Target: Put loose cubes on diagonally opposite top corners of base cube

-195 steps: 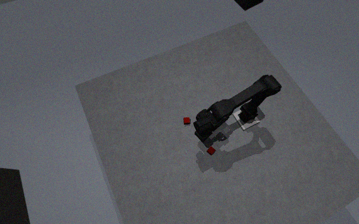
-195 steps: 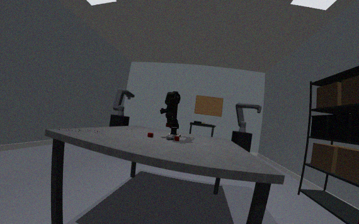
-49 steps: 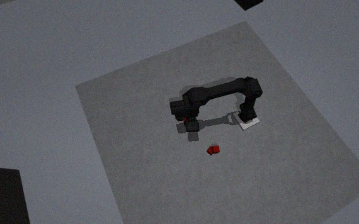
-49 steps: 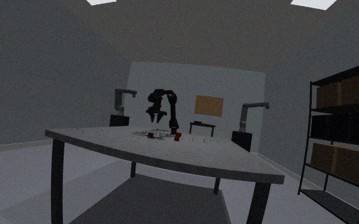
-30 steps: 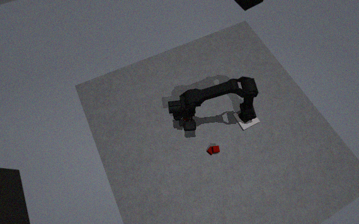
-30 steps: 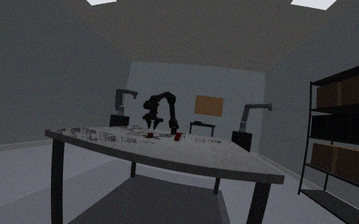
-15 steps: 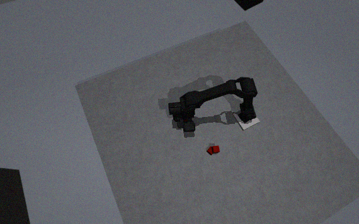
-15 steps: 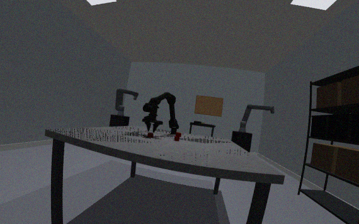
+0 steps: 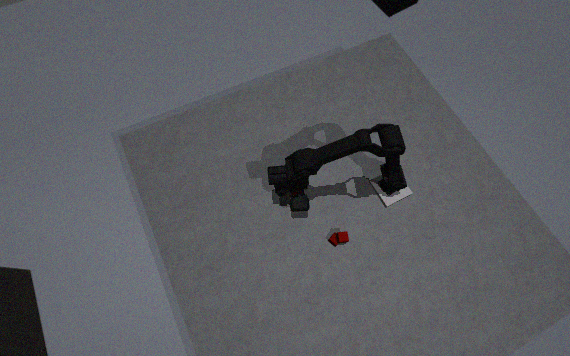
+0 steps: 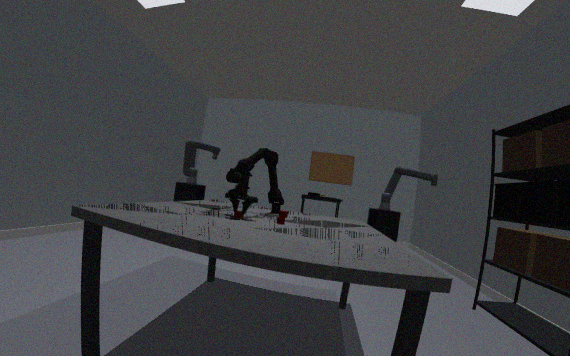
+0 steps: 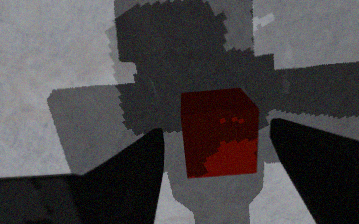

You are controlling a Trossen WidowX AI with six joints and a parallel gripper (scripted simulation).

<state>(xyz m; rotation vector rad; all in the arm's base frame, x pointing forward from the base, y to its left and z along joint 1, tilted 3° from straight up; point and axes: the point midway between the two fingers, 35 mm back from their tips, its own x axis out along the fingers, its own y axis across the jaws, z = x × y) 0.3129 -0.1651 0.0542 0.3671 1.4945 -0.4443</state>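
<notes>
My gripper tip is now 30 mm past the red cube, 230 mm to the right of it and 30 mm below it.
</notes>
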